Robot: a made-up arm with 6 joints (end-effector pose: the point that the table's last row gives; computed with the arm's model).
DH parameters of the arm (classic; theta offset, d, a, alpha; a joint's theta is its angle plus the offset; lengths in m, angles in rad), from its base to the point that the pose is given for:
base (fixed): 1.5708 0.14 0 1.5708
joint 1: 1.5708 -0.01 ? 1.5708
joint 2: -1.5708 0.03 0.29 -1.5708
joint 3: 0 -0.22 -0.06 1.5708
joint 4: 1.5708 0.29 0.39 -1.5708
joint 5: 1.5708 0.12 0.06 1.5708
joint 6: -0.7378 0 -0.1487 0
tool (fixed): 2.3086 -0.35 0 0
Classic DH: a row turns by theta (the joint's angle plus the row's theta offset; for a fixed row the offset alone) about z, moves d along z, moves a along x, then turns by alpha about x.
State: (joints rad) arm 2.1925 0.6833 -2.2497 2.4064 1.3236 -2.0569
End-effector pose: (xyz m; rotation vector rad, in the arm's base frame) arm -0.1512 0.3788 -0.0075 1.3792 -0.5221 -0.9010
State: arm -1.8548 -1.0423 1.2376 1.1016 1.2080 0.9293
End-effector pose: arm -0.2718 -0.6913 -0.3140 -1.2737 1.3747 0.6189
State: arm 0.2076 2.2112 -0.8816 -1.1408 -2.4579 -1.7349
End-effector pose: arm 0.5155 0.4911 0.6638 -1.6356 -1.6635 0.8756
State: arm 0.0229 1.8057 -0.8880 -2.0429 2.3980 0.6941
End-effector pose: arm -0.3510 0.7939 0.7770 1.5972 -0.3361 0.8841
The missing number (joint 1, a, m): 0.2
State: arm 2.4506 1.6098 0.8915 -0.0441 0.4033 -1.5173
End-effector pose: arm -0.1991 -0.6789 0.0075 1.1481 1.3848 1.7309
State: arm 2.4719 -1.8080 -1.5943 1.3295 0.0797 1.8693
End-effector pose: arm 0.1737 -0.1119 -0.1209 -1.3157 2.0655 1.3781
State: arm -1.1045 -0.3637 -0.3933 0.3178 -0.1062 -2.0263
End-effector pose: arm 0.0275 -0.0196 0.1443 -0.4611 -1.2757 -2.0926
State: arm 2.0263 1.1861 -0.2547 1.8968 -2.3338 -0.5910
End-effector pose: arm -0.5281 0.3240 0.2245 0.4649 -1.1680 2.2207
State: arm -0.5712 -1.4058 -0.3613 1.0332 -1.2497 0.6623
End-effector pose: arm 0.2162 0.0037 0.3080 -1.4853 0.1578 0.2727
